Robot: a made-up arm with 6 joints. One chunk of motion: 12 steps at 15 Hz.
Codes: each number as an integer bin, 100 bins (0 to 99) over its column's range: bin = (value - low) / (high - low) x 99, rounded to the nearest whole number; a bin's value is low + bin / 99 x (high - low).
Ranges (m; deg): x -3.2..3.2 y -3.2..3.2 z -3.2..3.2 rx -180..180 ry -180..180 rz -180..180
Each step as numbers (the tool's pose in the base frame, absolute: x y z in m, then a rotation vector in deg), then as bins.
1 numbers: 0.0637 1.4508 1.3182 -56.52 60.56 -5.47
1 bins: 50 72 70 34 66 48
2 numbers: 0.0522 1.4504 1.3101 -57.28 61.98 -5.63
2 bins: 50 72 70 34 67 48
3 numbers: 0.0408 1.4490 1.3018 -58.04 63.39 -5.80
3 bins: 50 72 70 34 67 48
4 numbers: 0.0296 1.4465 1.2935 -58.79 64.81 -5.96
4 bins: 50 72 70 33 67 48
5 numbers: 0.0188 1.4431 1.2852 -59.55 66.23 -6.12
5 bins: 50 72 69 33 68 48
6 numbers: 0.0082 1.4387 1.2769 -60.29 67.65 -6.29
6 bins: 50 72 69 33 68 48
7 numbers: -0.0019 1.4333 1.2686 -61.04 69.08 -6.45
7 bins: 49 72 69 33 68 48
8 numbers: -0.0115 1.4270 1.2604 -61.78 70.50 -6.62
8 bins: 49 72 69 33 69 48
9 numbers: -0.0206 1.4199 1.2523 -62.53 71.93 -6.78
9 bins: 49 71 69 32 69 48
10 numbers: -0.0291 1.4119 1.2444 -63.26 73.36 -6.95
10 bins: 49 71 69 32 70 48
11 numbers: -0.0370 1.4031 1.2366 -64.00 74.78 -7.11
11 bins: 49 71 69 32 70 48
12 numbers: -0.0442 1.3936 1.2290 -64.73 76.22 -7.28
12 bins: 49 71 69 32 70 47
